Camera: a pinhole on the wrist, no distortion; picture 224 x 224 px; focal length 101.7 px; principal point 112.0 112.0 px. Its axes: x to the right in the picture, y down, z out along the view. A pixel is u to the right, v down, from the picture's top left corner.
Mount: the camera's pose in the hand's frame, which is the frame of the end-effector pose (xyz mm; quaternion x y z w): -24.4 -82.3 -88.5 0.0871 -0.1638 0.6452 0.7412
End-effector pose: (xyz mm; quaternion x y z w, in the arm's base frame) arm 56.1 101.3 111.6 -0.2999 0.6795 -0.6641 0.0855
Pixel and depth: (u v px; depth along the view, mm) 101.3 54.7 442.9
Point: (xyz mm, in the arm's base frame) 189.7 -240.8 422.2
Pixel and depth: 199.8 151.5 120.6
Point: 151.1 92.8 103.4
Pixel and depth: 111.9 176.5 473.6
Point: 590.7 33.8 159.0
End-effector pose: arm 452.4 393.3 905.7 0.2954 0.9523 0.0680 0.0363
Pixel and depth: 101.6 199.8 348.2
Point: 673.6 51.3 692.0
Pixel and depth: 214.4 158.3 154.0
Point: 553.7 366.3 808.5
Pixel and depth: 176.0 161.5 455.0
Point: 754.4 336.5 509.2
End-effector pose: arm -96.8 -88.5 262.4 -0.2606 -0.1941 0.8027 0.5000
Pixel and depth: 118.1 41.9 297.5
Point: -138.7 112.2 511.3
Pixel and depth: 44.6 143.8 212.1
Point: 111.7 -95.1 491.9
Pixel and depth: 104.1 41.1 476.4
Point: -177.9 246.2 689.2
